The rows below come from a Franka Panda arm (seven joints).
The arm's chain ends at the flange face. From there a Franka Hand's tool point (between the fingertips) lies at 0.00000 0.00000 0.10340 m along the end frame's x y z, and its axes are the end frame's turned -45 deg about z.
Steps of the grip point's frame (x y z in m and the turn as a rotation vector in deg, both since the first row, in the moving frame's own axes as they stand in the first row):
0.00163 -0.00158 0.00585 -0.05 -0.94 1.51
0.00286 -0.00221 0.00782 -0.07 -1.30 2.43
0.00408 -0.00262 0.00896 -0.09 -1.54 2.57
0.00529 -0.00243 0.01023 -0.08 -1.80 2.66
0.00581 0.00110 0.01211 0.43 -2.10 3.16
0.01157 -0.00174 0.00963 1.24 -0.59 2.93
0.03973 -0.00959 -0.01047 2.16 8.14 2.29
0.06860 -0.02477 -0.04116 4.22 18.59 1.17
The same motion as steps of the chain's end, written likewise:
0.00119 -0.00352 0.00586 -0.70 -0.63 1.51
0.00207 -0.00530 0.00785 -0.97 -0.87 2.43
0.00293 -0.00678 0.00900 -1.15 -1.03 2.57
0.00427 -0.00781 0.01028 -1.33 -1.22 2.66
0.00817 -0.00537 0.01218 -1.18 -1.79 3.16
0.00926 -0.00852 0.00966 0.46 -1.29 2.93
0.01345 -0.02193 -0.00936 7.28 4.23 2.29
0.01270 -0.03764 -0.03549 16.13 10.16 1.17

